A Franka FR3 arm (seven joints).
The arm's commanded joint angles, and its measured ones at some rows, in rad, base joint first. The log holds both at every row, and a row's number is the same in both.
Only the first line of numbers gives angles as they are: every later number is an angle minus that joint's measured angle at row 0.
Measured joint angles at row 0:
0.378 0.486 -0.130 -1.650 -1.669 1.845 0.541
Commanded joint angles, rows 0 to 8:
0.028 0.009 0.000 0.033 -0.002 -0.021 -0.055
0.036 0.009 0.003 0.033 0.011 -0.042 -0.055
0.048 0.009 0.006 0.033 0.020 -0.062 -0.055
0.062 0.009 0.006 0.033 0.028 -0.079 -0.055
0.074 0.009 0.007 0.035 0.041 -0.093 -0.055
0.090 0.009 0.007 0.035 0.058 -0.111 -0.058
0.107 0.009 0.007 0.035 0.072 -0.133 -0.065
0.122 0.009 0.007 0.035 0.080 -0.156 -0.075
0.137 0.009 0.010 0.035 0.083 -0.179 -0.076
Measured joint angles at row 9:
0.087 0.001 0.007 0.000 0.074 -0.121 -0.006
